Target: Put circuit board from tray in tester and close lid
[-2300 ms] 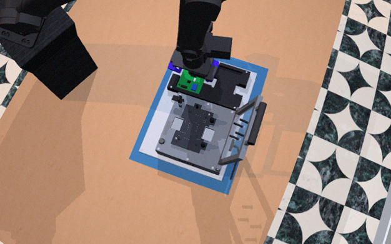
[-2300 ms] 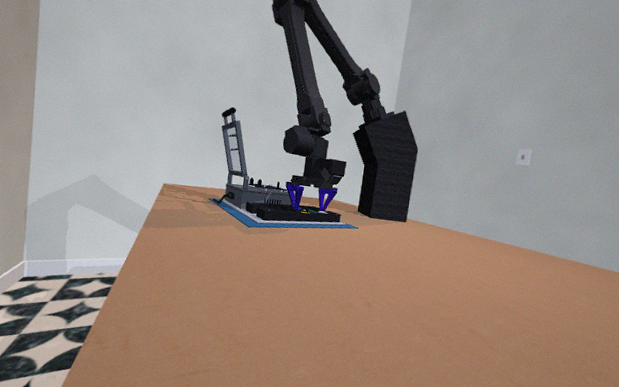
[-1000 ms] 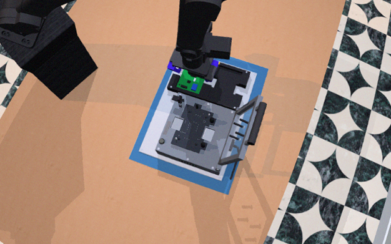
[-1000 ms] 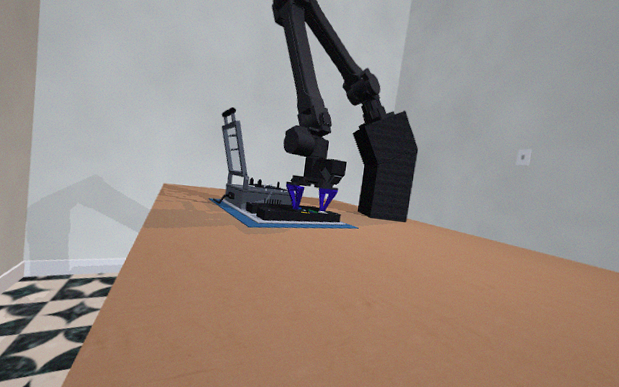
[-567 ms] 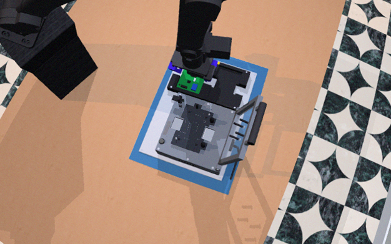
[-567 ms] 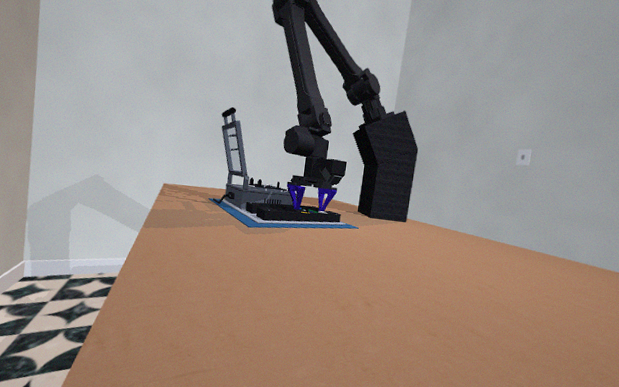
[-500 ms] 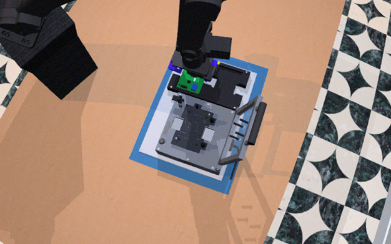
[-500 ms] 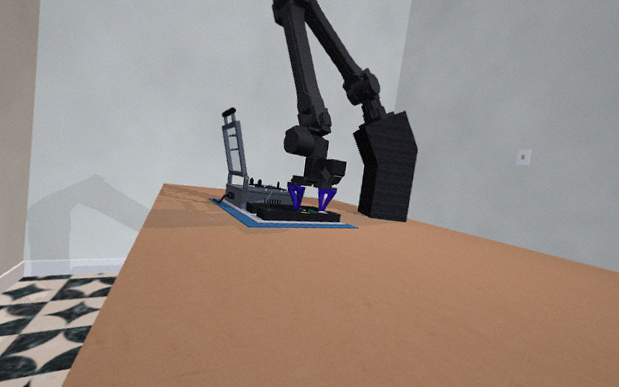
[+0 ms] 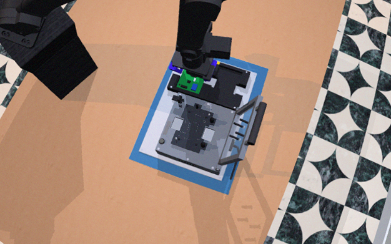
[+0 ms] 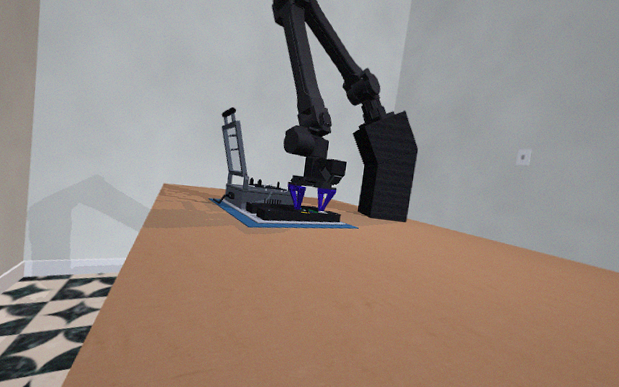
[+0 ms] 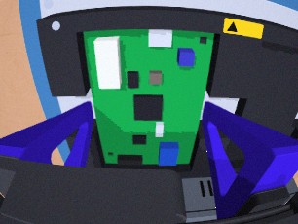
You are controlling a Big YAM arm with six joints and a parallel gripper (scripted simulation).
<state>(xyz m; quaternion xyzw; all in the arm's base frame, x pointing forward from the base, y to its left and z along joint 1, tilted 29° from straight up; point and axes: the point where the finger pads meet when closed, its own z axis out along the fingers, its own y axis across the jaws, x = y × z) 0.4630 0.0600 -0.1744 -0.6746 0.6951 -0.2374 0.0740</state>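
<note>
Now: the green circuit board right at my hand. Round my hand: black plate (17 cm to the right, 5 cm ahead, 5 cm above); tester (14 cm to the right, 9 cm above, 8 cm ahead); dark latch hook (11 cm to the right, 6 cm above, 1 cm behind).
</note>
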